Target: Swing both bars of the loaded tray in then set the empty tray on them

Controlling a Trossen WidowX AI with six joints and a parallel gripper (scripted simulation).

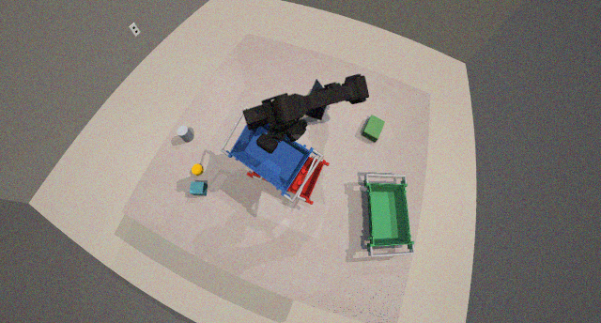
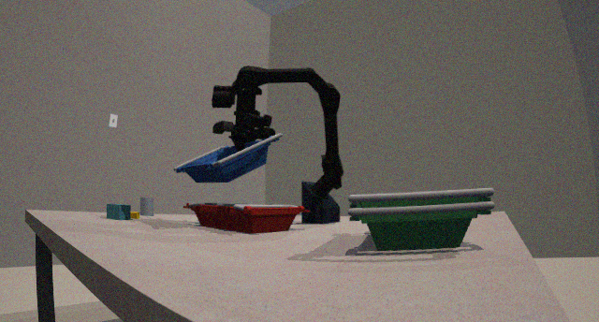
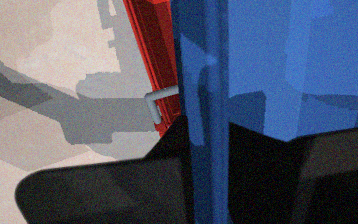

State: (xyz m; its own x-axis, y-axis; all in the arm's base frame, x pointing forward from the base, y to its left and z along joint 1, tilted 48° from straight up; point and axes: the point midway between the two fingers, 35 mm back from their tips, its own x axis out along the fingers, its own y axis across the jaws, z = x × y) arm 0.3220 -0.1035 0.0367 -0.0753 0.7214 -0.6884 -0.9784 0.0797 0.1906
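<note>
Right now my gripper tip is 8 cm short of the blue tray and 1 cm to the left of it. The rest, counted from my gripper tip: yellow disc 22 cm ahead, 33 cm to the right, 18 cm below; then teal block 29 cm ahead, 27 cm to the right, 17 cm below; then grey cylinder 9 cm ahead, 47 cm to the right, 16 cm below.
</note>
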